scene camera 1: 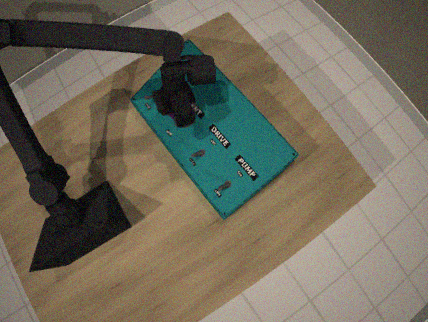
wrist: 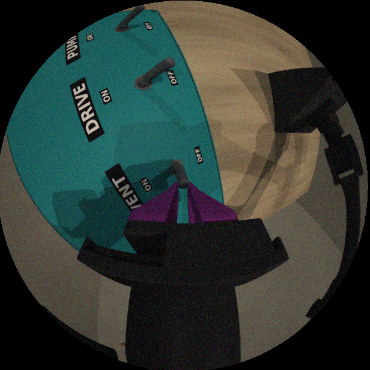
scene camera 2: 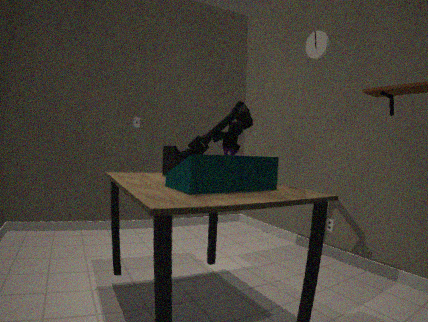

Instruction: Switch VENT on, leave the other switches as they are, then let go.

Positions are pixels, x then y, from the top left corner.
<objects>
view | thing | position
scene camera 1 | teal switch panel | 240, 146
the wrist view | my gripper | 182, 186
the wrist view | teal switch panel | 97, 143
</objects>
